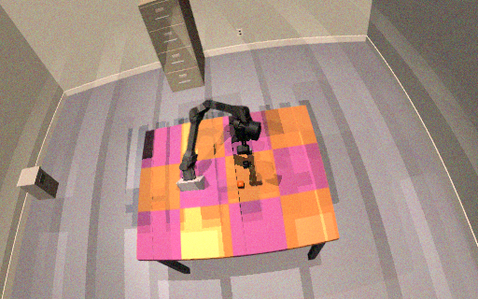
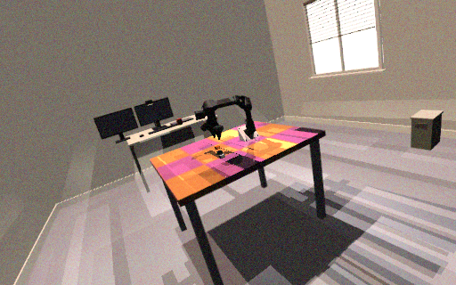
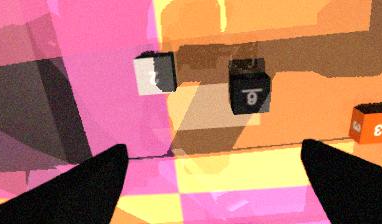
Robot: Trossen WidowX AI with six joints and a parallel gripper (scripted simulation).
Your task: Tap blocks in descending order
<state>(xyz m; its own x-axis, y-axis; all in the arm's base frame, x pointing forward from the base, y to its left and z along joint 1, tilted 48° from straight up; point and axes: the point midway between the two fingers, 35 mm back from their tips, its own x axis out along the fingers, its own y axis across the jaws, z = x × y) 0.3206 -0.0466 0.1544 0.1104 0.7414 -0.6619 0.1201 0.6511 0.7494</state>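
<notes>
My gripper tip is now 11 cm above the black block, 4 cm to the left of it and 1 cm past it. From my gripper tip the other things lie so: orange block: 16 cm to the right, 11 cm below, 6 cm behind.
</notes>
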